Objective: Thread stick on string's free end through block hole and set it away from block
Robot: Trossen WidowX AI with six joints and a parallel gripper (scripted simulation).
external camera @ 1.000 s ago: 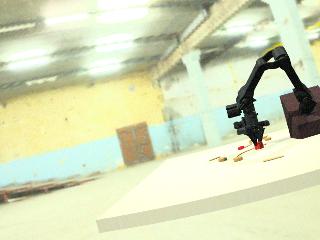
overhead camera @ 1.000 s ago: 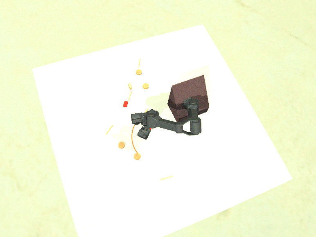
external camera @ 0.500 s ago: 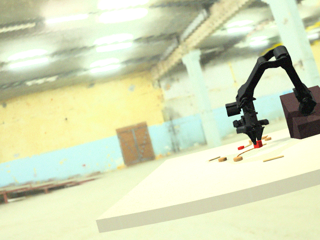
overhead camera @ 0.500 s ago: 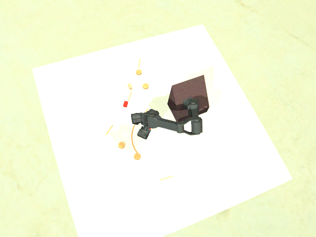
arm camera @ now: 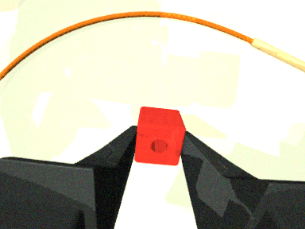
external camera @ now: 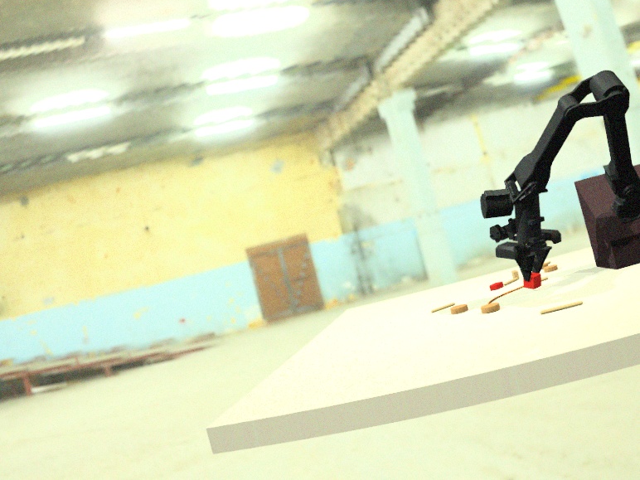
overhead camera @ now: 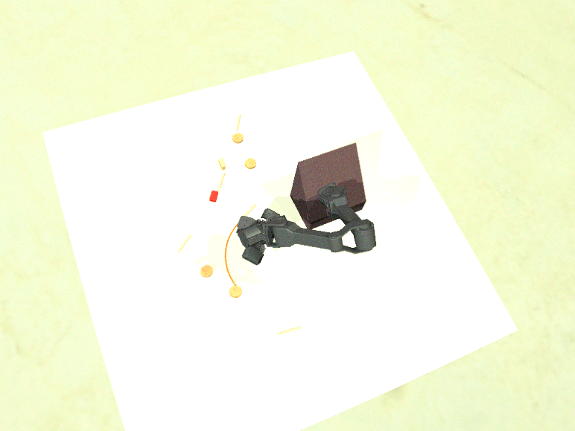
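Right now the thin wooden stick is 30 mm behind my gripper tip, 120 mm to the right of it and 30 mm below it. Also, from my gripper tip: red block right at my gripper tip; then small pale block 50 mm behind, 330 mm to the right, 20 mm below; then round wooden button 130 mm ahead, 110 mm to the left, 20 mm below.
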